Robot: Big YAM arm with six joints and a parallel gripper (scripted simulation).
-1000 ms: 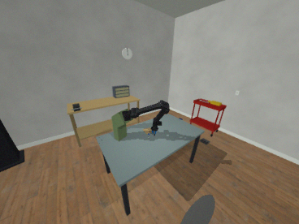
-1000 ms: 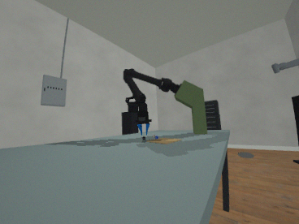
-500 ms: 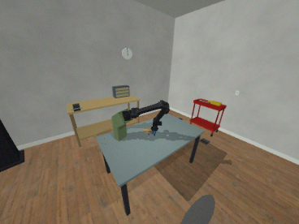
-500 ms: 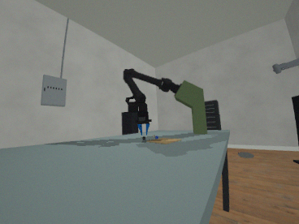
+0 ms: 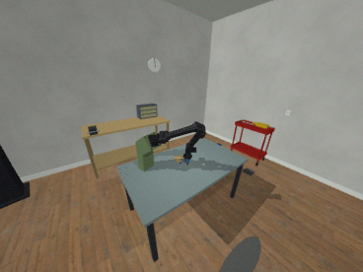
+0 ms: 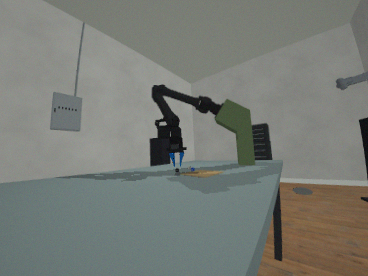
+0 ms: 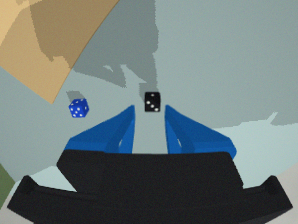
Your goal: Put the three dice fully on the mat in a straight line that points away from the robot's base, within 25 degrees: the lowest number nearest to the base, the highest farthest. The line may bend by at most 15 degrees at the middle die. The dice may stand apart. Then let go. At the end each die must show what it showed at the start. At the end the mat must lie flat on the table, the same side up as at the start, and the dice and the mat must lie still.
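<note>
Now: hand 30 mm above the black die. Round my hand: blue die: 70 mm to the left, 40 mm behind, 30 mm below; then white die: 100 mm behind, 30 mm below, 20 mm to the left; then tan mat: 150 mm to the left, 40 mm ahead, 30 mm below.
</note>
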